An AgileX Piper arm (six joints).
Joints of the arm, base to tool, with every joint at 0 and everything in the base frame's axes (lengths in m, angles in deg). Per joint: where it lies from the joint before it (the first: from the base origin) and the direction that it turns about. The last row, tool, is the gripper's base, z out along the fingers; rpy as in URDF.
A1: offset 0 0 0.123 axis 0 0 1
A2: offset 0 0 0 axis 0 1 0
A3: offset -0.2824 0 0.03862 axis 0 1 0
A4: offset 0.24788 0 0.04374 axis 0.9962 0 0.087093
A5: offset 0 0 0 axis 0 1 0
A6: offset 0.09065 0 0.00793 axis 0.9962 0 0.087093
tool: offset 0 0 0 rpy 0 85.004 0
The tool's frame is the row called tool.
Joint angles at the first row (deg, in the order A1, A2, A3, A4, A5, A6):
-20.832 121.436 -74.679 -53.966 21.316 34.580
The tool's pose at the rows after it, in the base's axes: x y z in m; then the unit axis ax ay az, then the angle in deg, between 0 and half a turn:
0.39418, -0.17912, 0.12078, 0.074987, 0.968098, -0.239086, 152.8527
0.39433, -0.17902, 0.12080, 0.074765, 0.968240, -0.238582, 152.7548
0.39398, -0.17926, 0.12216, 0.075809, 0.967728, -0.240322, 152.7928
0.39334, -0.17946, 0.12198, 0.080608, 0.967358, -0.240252, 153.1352
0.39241, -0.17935, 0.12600, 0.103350, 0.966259, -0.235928, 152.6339
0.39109, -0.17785, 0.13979, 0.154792, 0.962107, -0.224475, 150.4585
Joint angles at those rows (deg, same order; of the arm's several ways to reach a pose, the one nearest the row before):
-20.880 121.630 -74.681 -54.030 21.400 34.577
-20.879 121.629 -74.678 -54.022 21.283 34.582
-20.880 121.443 -74.679 -54.089 21.550 34.647
-20.879 121.443 -74.696 -53.711 22.016 34.718
-20.879 120.838 -74.696 -52.616 22.545 36.146
-20.764 118.856 -74.695 -50.308 23.258 39.720

